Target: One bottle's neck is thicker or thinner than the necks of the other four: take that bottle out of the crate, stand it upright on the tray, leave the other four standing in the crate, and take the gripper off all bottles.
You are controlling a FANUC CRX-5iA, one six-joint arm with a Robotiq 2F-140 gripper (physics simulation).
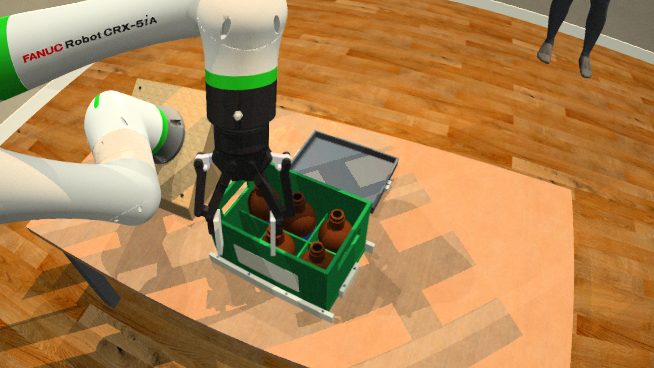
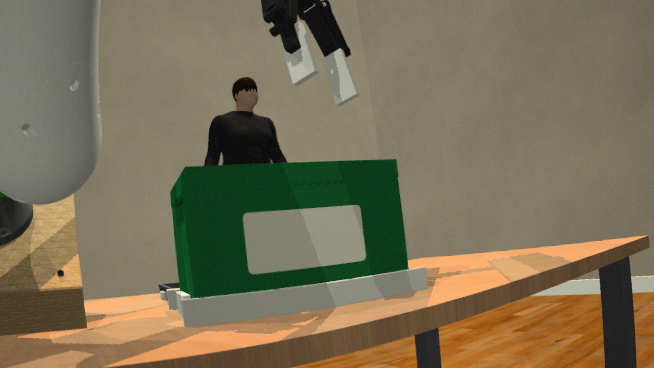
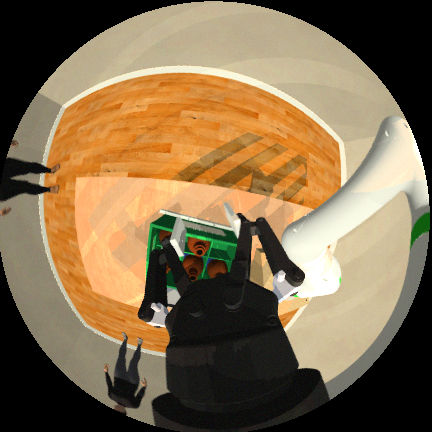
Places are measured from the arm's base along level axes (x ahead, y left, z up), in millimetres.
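Pixels of known places: gripper, between the fingertips: (image 1: 246, 249) (image 2: 328, 89) (image 3: 203, 216); arm's base, origin of its link: (image 1: 161, 134).
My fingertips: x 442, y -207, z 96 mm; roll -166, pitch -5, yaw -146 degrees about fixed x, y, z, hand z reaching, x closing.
Ahead of a thing's pixels: the offset from my fingertips to its top centre. "spot": to the spot under its first point.
A green crate {23 mm back, 152 mm left, 70 mm down} (image 1: 315, 285) (image 2: 215, 240) (image 3: 149, 255) stands on the table. Its compartments hold several brown bottles: back left (image 1: 257, 204) (image 3: 218, 269), back middle (image 1: 302, 222) (image 3: 192, 265), back right (image 1: 335, 233), front middle (image 1: 286, 243) (image 3: 199, 247) and front right (image 1: 316, 257). The front-left compartment looks empty. The fingers partly hide several bottles; I cannot tell which neck differs. My gripper (image 1: 245, 234) (image 2: 321, 75) (image 3: 203, 216) is partly open and empty, pointing down above the crate rim, near its front-left part. The grey tray {spot: 25 mm back, 448 mm left, 241 mm down} (image 1: 350, 172) lies behind the crate, with no bottle showing on it.
Pale rails {21 mm back, 53 mm left, 216 mm down} (image 1: 272, 286) (image 2: 305, 302) run along the crate's foot. The robot arm (image 1: 120, 200) (image 2: 47, 100) (image 3: 350, 200) reaches in from the side of the wooden base block (image 1: 192, 172) (image 2: 42, 310). People stand on the floor beyond the table.
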